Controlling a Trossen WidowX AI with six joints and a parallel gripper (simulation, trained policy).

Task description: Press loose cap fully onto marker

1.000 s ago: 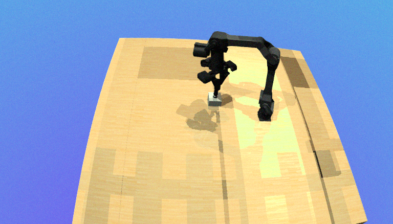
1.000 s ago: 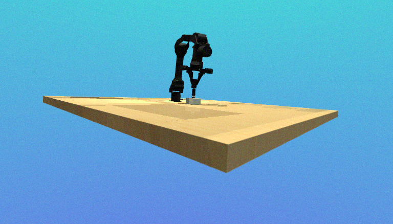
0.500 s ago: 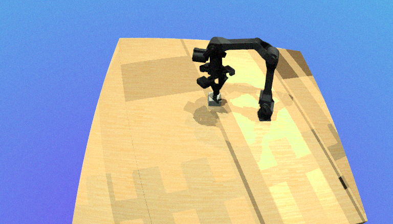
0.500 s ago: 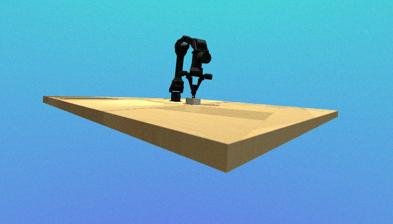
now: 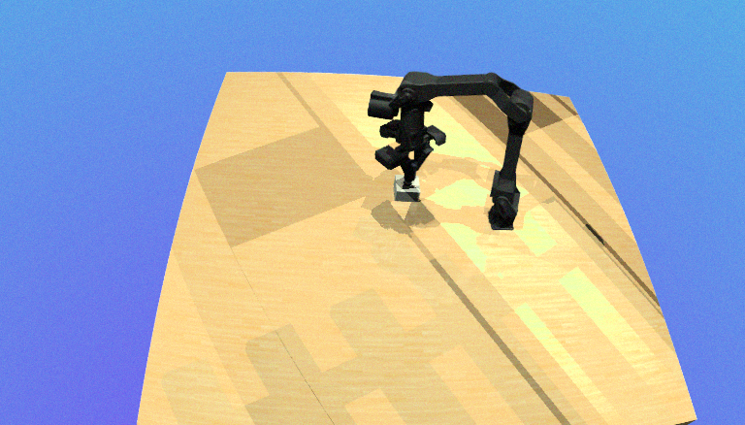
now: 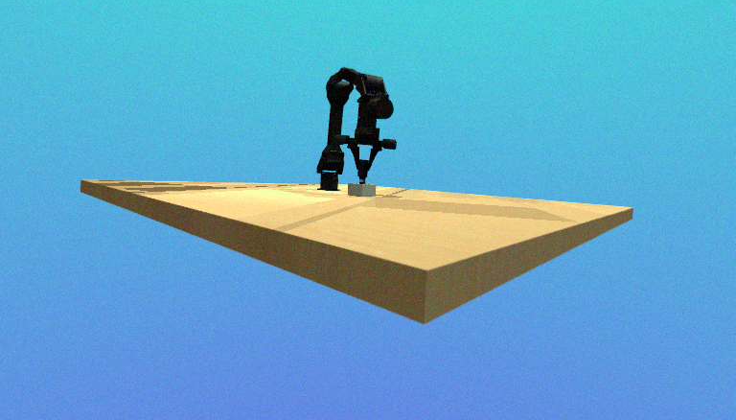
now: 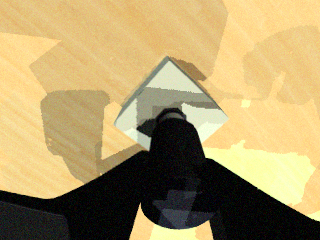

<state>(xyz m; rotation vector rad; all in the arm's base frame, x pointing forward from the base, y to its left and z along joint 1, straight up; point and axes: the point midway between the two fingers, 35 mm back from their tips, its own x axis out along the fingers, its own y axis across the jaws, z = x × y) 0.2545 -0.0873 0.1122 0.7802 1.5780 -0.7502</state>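
Right now the grey holder block is 6 cm below my gripper tip. Also, from my gripper tip: black cap 1 cm above.
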